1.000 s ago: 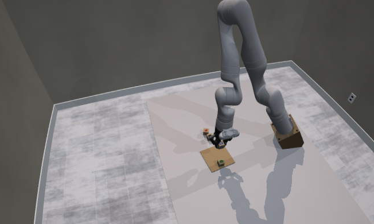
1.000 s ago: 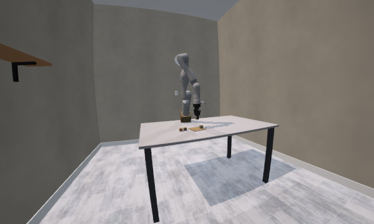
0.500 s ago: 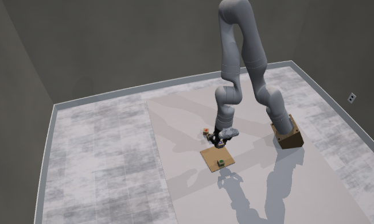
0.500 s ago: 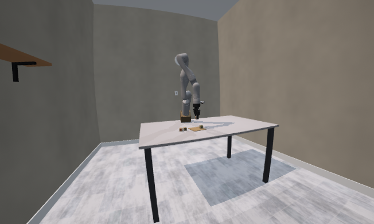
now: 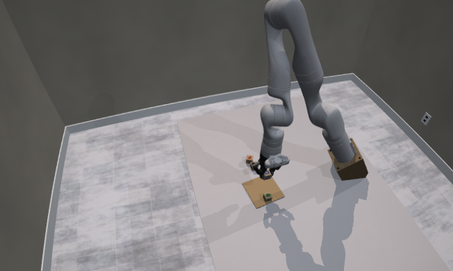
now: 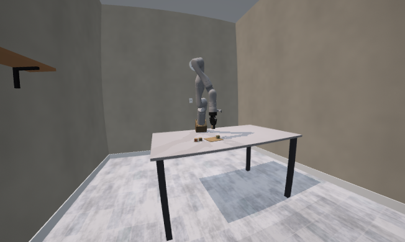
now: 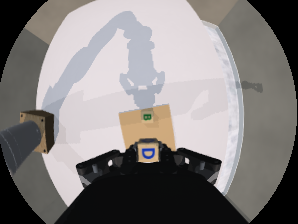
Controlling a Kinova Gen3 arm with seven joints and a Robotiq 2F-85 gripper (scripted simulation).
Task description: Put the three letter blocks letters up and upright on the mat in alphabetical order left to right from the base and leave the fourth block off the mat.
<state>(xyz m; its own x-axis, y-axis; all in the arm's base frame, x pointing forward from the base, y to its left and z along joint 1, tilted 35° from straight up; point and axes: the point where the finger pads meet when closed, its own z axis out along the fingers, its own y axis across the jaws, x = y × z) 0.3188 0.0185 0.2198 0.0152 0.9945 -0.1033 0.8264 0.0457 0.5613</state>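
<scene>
Right now my hand is 12 cm above the tan mat. From my hand the other things lie so: block: 13 cm to the right, 11 cm below.
</scene>
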